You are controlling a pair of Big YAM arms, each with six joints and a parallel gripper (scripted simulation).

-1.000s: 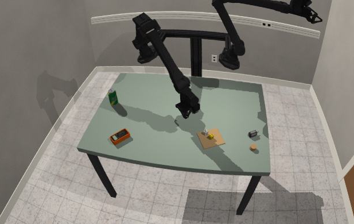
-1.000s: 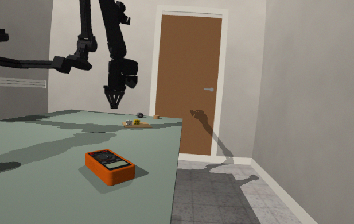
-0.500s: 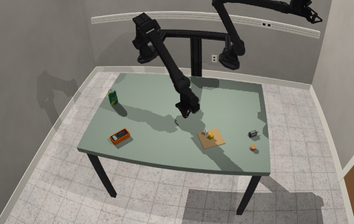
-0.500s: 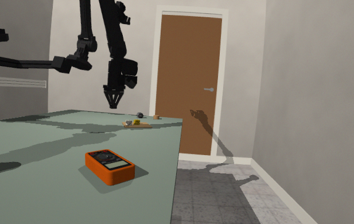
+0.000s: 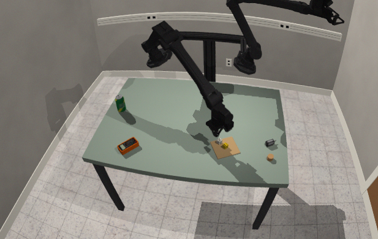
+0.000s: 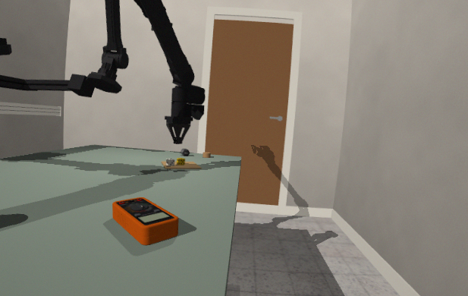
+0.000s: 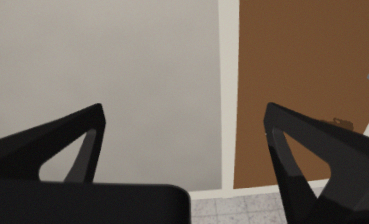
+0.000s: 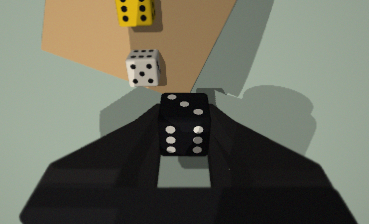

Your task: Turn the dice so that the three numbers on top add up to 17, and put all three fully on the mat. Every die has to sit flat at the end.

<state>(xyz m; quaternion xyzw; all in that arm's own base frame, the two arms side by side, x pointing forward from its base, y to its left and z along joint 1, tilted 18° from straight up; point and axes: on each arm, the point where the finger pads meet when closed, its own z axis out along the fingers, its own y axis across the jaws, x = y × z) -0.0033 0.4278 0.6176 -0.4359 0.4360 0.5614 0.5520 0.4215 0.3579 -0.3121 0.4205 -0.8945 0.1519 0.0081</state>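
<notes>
The yellow die is 60 mm to the left of my right hand and 90 mm below it. Round my right hand: black die right at my right hand; tan mat 60 mm to the left, 100 mm below; white die 30 mm behind, 20 mm to the left, 90 mm below.
</notes>
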